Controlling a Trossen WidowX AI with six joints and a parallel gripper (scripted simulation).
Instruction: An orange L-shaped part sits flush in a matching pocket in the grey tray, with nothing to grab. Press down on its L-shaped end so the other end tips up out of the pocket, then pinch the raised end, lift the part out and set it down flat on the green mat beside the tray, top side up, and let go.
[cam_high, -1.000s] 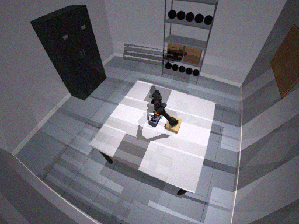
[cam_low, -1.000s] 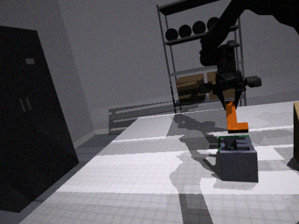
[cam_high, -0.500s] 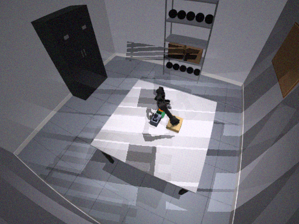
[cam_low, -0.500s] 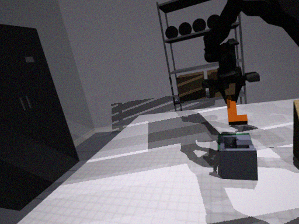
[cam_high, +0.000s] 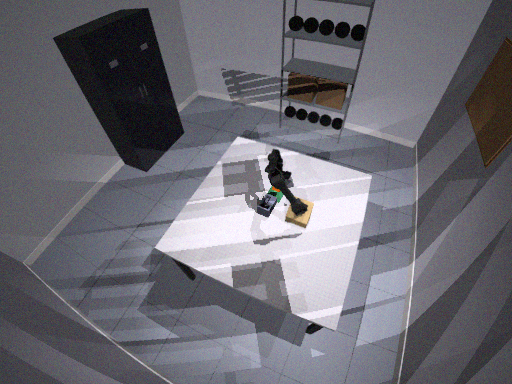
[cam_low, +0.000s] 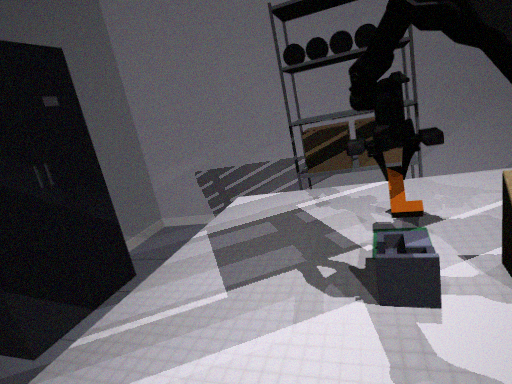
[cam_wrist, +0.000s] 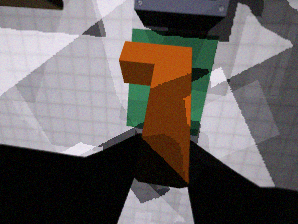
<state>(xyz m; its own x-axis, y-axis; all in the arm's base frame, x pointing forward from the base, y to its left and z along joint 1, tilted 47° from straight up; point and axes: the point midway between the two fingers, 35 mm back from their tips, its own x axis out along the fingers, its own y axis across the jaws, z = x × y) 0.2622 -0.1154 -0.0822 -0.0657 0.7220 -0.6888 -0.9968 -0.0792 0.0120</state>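
The green mat is 20 mm to the left of my gripper tip and 150 mm below it. From my gripper tip the other things lie so: orange L-shaped part: 20 mm behind, 30 mm to the left, 30 mm below.
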